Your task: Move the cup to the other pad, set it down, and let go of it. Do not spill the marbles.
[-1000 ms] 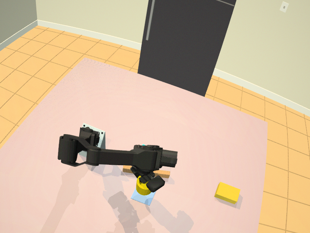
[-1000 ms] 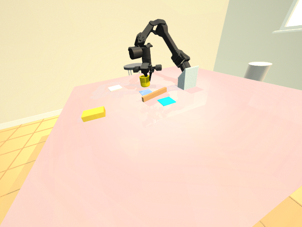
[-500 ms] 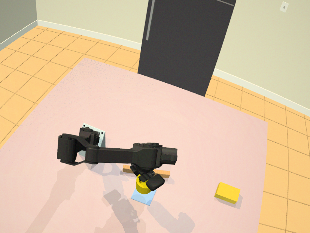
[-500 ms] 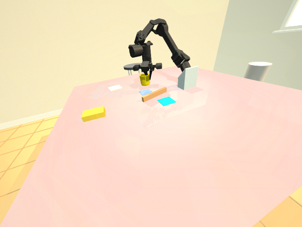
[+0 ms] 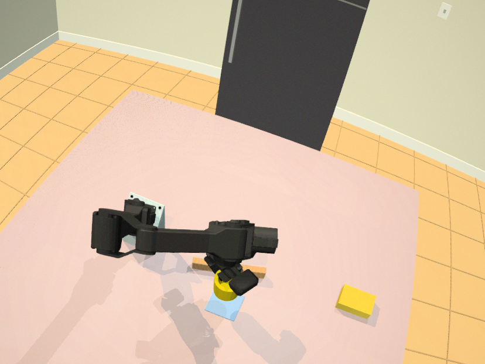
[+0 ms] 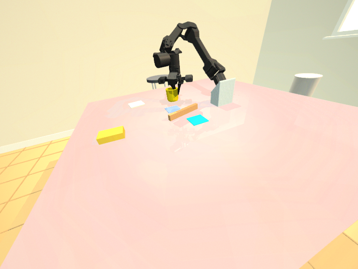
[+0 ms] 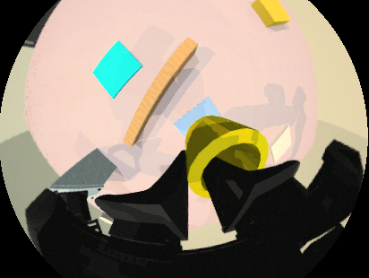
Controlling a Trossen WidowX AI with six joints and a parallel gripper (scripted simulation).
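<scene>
Now: gripper tip 1 cm past the cyan pad, 19 cm to the right of it and 10 cm above it. Also, from my gripper tip: yellow cup 2 cm ahead, 2 cm to the right; then light blue pad 3 cm ahead, 3 cm to the right, 10 cm below; then wooden bar 1 cm ahead, 8 cm to the left, 8 cm below.
</scene>
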